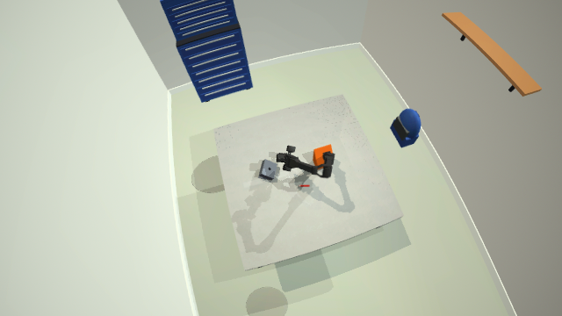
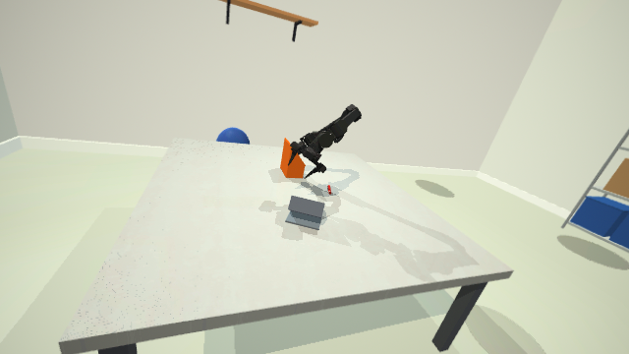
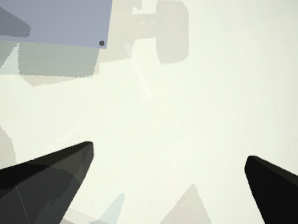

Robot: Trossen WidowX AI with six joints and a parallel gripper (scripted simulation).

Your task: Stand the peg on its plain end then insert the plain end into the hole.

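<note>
Right now the red peg is 6 cm behind my gripper tip, 21 cm to the left of it and 11 cm below it. Also, from my gripper tip: grey sloped panel: 17 cm ahead, 2 cm to the left, 8 cm below.
</note>
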